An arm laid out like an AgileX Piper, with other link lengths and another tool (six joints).
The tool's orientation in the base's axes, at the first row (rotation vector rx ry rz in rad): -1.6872 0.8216 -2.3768
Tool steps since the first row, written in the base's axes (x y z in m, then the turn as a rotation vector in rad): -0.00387 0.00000 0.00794 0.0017 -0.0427 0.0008; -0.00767 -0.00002 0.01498 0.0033 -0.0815 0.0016; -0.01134 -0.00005 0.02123 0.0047 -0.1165 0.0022; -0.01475 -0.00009 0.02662 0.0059 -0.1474 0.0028; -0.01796 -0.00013 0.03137 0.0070 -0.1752 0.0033; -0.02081 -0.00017 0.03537 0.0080 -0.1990 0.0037; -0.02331 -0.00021 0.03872 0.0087 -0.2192 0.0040; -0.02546 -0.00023 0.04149 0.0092 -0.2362 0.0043
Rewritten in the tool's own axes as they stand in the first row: 0.00813 -0.00305 -0.00163 0.0167 0.0354 0.0172; 0.01548 -0.00565 -0.00340 0.0319 0.0675 0.0328; 0.02213 -0.00790 -0.00524 0.0455 0.0966 0.0469; 0.02795 -0.00976 -0.00704 0.0576 0.1222 0.0593; 0.03317 -0.01136 -0.00881 0.0685 0.1453 0.0704; 0.03761 -0.01267 -0.01043 0.0777 0.1650 0.0800; 0.04138 -0.01374 -0.01188 0.0856 0.1818 0.0880; 0.04453 -0.01462 -0.01316 0.0923 0.1960 0.0947
